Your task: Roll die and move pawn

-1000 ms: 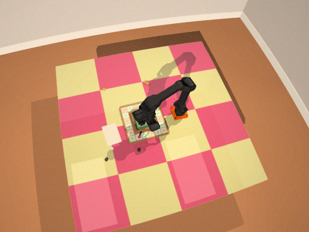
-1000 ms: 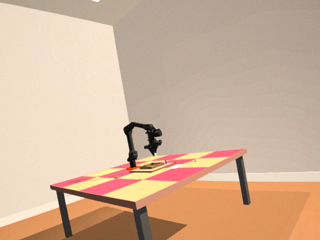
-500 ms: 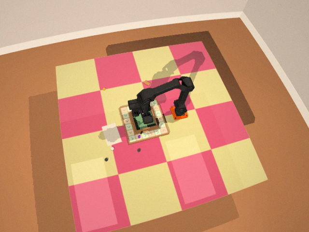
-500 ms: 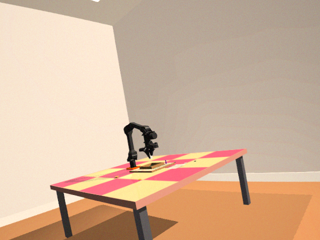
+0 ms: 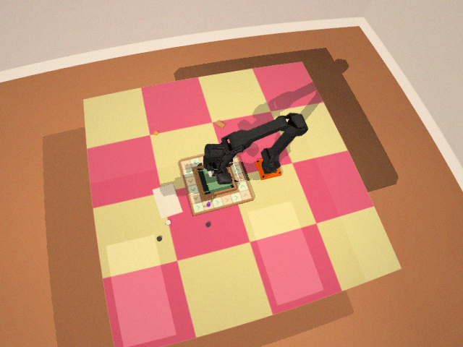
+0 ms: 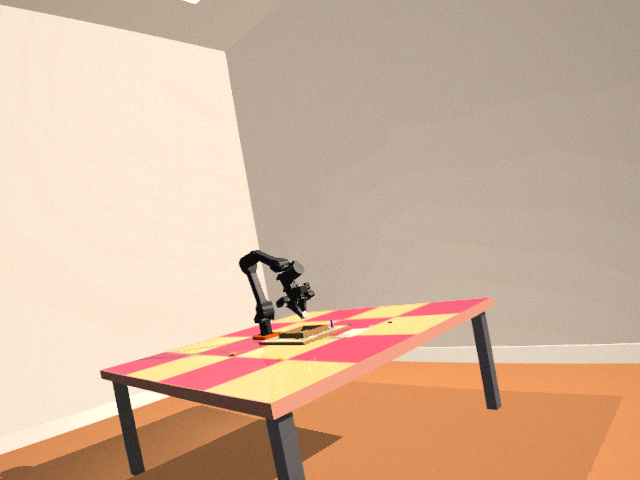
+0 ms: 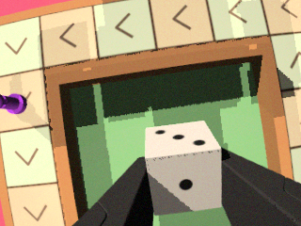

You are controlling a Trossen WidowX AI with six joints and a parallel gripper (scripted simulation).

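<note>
Now: gripper tip right at the white die. The rest, counted from my gripper tip: pale card: 220 mm ahead, 70 mm to the left, 90 mm below; green dice tray: 20 mm behind, 80 mm below; purple pawn: 30 mm ahead, 120 mm to the left, 60 mm below.
</note>
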